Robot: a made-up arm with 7 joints.
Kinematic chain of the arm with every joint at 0, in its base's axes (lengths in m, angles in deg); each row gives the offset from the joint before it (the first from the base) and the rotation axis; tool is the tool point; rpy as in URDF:
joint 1: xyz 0 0 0.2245 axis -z
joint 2: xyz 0 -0.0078 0.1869 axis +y
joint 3: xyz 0 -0.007 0.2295 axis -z
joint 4: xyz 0 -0.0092 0.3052 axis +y
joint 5: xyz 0 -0.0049 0.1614 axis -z
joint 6: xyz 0 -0.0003 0.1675 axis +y
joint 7: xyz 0 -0.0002 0.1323 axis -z
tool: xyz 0 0 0 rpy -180 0 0
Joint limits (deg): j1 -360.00..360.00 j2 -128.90..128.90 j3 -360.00..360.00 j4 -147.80..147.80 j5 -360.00..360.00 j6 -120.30..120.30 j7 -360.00..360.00
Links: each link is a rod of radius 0.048 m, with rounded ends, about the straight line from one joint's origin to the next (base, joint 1, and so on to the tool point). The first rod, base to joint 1, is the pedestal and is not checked.
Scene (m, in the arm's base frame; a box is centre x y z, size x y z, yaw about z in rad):
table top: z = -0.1
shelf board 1: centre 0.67 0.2 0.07 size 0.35 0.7 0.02 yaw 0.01
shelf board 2: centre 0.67 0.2 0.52 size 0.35 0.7 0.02 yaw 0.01
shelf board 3: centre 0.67 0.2 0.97 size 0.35 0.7 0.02 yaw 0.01
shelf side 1: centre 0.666 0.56 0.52 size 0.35 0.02 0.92 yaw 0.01
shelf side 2: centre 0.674 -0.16 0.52 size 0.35 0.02 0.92 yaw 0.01
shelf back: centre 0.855 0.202 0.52 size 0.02 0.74 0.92 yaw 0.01
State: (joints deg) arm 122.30 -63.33 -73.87 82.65 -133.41 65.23 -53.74
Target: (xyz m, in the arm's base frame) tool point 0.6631 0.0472 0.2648
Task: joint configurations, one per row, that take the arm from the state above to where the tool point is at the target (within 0.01 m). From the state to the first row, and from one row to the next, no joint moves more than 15 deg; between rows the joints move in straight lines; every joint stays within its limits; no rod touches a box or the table.
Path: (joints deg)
1: 114.28 -51.03 -81.68 91.85 -125.64 63.12 -67.57
2: 106.25 -38.73 -89.48 101.05 -117.86 61.01 -81.40
3: 98.23 -26.42 -97.29 110.25 -110.09 58.91 -95.23
4: 90.20 -14.12 -105.10 119.45 -102.32 56.80 -109.06
5: 96.48 -27.37 -103.97 123.61 -104.26 57.84 -99.84
6: 102.76 -40.62 -102.85 127.78 -106.20 58.89 -90.62
7: 109.04 -53.87 -101.72 131.94 -108.14 59.93 -81.40
8: 115.32 -67.12 -100.60 136.11 -110.09 60.98 -72.18
9: 121.60 -80.37 -99.47 140.27 -112.03 62.02 -62.96
10: 127.88 -93.62 -98.35 144.44 -113.97 63.06 -53.74
11: 131.36 -93.95 -96.87 132.47 -117.15 63.44 -53.74
12: 134.85 -94.28 -95.39 120.50 -120.32 63.81 -53.74
13: 138.34 -94.62 -93.92 108.53 -123.50 64.19 -53.74
14: 141.83 -94.95 -92.44 96.57 -126.68 64.56 -53.74

